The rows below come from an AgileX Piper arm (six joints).
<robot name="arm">
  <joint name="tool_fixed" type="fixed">
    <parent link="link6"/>
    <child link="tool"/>
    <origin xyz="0 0 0" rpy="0 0 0"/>
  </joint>
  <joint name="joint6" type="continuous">
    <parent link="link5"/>
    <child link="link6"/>
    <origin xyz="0 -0.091 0" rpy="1.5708 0 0"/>
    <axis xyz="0 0 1"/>
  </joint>
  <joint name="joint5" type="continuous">
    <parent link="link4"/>
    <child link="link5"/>
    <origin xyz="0 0 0" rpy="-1.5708 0 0"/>
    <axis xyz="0 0 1"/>
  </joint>
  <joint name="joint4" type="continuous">
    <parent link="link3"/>
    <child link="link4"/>
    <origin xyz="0.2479 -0.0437 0" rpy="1.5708 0 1.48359"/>
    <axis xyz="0 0 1"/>
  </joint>
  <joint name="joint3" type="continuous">
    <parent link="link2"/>
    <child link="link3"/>
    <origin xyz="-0.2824 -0.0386 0" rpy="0 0 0"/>
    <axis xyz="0 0 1"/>
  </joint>
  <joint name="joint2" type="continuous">
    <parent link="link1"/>
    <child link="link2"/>
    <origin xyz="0 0 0" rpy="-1.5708 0 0"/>
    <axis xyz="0 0 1"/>
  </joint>
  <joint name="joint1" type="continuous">
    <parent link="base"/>
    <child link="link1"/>
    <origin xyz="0 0 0.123" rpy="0 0 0"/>
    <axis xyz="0 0 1"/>
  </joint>
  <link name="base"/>
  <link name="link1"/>
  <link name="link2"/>
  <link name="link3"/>
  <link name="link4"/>
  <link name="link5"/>
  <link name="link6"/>
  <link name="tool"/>
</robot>
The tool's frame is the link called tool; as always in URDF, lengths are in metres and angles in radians. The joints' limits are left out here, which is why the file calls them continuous.
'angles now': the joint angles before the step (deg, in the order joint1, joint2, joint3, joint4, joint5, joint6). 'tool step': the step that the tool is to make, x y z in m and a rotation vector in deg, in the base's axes. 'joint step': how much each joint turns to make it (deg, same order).
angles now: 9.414 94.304 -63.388 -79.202 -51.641 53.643
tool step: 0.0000 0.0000 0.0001 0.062 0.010 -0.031
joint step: 0.003 -0.009 0.006 0.070 0.004 0.003
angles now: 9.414 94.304 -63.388 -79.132 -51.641 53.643
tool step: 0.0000 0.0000 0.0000 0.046 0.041 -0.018
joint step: 0.001 -0.001 0.008 0.035 -0.001 0.033
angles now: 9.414 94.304 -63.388 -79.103 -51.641 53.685
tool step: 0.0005 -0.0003 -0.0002 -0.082 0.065 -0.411
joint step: 0.009 -0.005 0.015 0.130 0.414 -0.015
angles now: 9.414 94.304 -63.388 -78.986 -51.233 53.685
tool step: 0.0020 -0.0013 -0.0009 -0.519 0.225 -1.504
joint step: 0.005 0.006 -0.003 0.235 1.594 -0.005
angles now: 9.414 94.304 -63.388 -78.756 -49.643 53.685
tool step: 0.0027 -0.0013 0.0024 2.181 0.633 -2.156
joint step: 0.010 -0.006 -0.002 2.926 0.999 0.075
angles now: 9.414 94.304 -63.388 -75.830 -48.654 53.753
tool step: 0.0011 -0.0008 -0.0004 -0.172 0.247 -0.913
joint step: 0.008 -0.010 0.003 0.240 0.927 0.070
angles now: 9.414 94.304 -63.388 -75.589 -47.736 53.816
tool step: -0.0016 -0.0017 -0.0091 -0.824 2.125 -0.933
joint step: -0.056 0.008 1.493 -0.454 1.141 0.634
